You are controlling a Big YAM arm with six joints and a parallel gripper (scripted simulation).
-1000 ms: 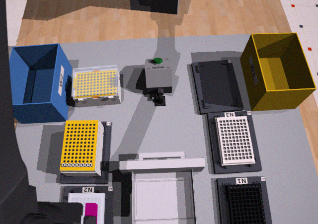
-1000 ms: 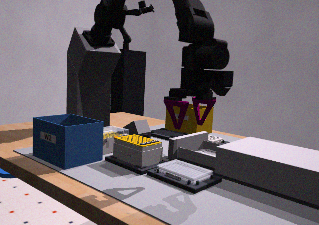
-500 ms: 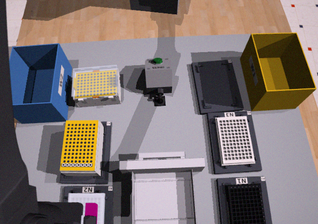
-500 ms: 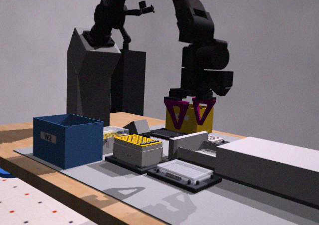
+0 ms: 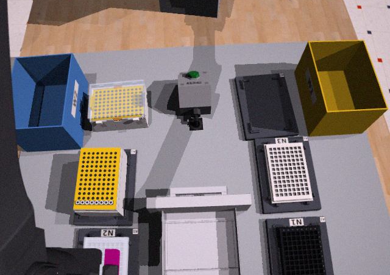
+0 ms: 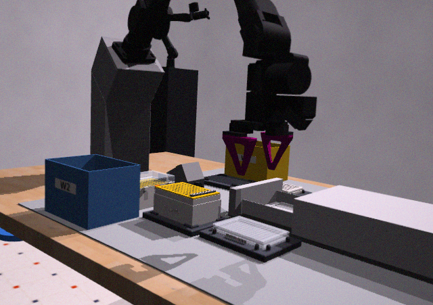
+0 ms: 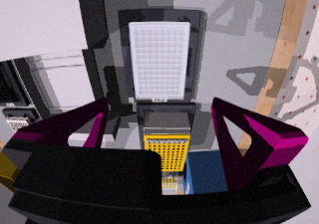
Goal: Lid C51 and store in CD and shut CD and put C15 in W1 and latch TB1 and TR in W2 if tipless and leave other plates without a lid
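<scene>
The plate lid lies 12 cm below my hand and 1 cm behind it. The rest, counted from my hand: tip rack TR: 19 cm behind, 9 cm below, 2 cm to the right; clear plate: 13 cm below, 1 cm behind; nest N2: 14 cm below, 1 cm behind.
</scene>
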